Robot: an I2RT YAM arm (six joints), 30 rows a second.
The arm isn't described. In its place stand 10 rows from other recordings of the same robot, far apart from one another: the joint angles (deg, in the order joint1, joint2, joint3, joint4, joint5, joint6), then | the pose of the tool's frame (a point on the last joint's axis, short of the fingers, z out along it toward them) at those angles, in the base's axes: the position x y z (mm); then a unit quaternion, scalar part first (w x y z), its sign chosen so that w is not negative.
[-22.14 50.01 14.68 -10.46 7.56 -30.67] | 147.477 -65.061 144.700 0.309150 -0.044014 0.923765 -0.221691
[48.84 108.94 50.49 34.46 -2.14 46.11] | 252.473 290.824 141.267 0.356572 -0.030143 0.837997 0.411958
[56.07 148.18 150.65 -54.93 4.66 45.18] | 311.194 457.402 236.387 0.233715 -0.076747 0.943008 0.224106
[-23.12 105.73 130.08 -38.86 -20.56 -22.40] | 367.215 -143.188 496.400 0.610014 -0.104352 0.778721 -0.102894
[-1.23 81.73 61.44 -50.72 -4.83 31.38] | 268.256 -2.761 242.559 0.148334 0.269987 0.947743 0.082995
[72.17 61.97 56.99 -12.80 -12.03 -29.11] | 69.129 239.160 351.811 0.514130 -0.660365 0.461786 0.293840
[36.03 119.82 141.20 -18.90 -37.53 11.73] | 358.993 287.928 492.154 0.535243 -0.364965 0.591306 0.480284
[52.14 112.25 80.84 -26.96 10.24 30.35] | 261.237 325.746 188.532 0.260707 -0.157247 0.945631 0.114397
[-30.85 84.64 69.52 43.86 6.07 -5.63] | 292.908 -179.340 422.967 0.807650 0.155533 0.486559 -0.294569
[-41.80 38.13 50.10 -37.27 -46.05 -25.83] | 113.102 -66.744 343.833 0.593043 -0.099257 0.799029 0.000470
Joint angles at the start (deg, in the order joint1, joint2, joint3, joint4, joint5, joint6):
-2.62, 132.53, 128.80, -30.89, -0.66, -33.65
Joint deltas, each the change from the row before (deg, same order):
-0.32, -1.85, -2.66, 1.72, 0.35, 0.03
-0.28, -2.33, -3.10, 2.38, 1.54, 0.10
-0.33, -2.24, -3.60, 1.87, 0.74, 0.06
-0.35, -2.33, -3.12, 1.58, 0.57, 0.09
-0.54, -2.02, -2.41, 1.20, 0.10, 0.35
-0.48, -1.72, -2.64, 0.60, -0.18, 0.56
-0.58, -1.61, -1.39, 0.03, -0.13, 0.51
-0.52, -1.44, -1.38, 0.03, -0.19, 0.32
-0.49, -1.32, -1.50, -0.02, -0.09, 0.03
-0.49, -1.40, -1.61, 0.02, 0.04, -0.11
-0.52, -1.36, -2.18, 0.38, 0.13, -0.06
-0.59, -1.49, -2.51, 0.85, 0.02, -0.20
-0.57, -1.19, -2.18, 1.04, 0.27, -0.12
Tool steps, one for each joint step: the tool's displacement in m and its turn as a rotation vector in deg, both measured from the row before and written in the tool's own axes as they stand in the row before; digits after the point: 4 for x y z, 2 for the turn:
0.0015, -0.0027, -0.0060, 1.02, -0.42, 0.20
0.0005, -0.0038, -0.0085, 2.37, -0.36, 0.27
0.0042, -0.0015, -0.0064, 1.13, 0.14, 0.25
0.0026, -0.0028, -0.0085, 1.16, -0.17, 0.30
0.0025, -0.0046, -0.0081, 0.91, -0.36, 0.66
0.0055, -0.0015, -0.0054, 0.02, 0.41, 0.79
0.0019, -0.0050, -0.0078, 0.44, 0.00, 0.81
0.0023, -0.0039, -0.0066, 0.26, 0.07, 0.58
0.0035, -0.0029, -0.0055, 0.18, 0.35, 0.27
0.0037, -0.0028, -0.0058, 0.29, 0.41, 0.13
0.0062, -0.0014, -0.0040, 0.25, 0.69, 0.19
0.0069, -0.0015, -0.0041, 0.35, 0.43, 0.10
0.0064, -0.0017, -0.0028, 0.66, 0.37, 0.17

